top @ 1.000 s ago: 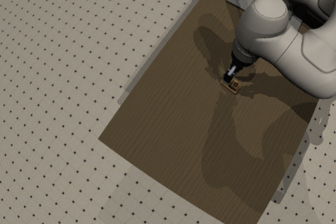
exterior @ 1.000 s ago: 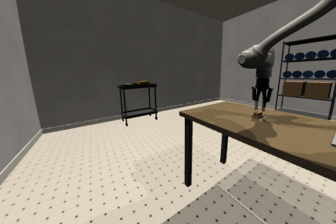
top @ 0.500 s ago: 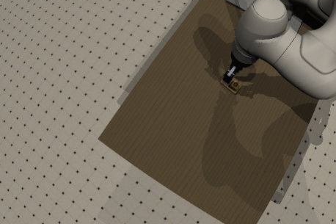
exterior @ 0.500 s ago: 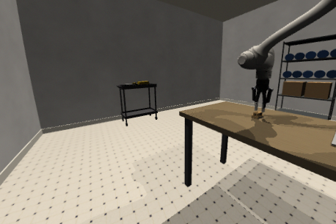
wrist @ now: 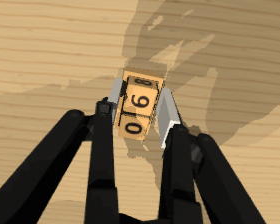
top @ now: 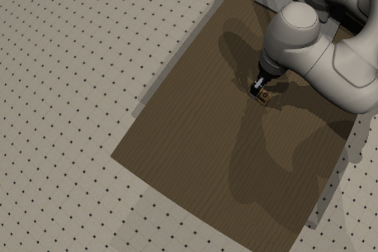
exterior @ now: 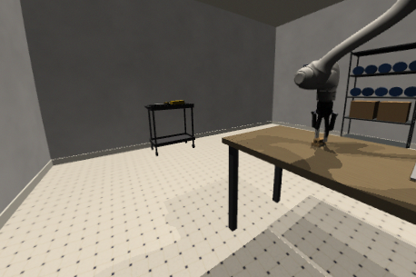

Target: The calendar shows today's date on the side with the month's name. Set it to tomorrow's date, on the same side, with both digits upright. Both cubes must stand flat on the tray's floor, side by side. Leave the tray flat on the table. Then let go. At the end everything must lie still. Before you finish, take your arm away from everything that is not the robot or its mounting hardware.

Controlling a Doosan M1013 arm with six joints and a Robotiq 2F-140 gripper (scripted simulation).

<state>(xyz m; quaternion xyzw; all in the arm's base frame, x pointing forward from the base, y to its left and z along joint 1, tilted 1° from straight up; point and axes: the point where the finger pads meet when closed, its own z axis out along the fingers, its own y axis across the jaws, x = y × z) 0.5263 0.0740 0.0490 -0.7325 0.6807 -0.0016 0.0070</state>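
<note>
The wooden calendar tray is 5 cm below my hand and 2 cm to the left of it.
</note>
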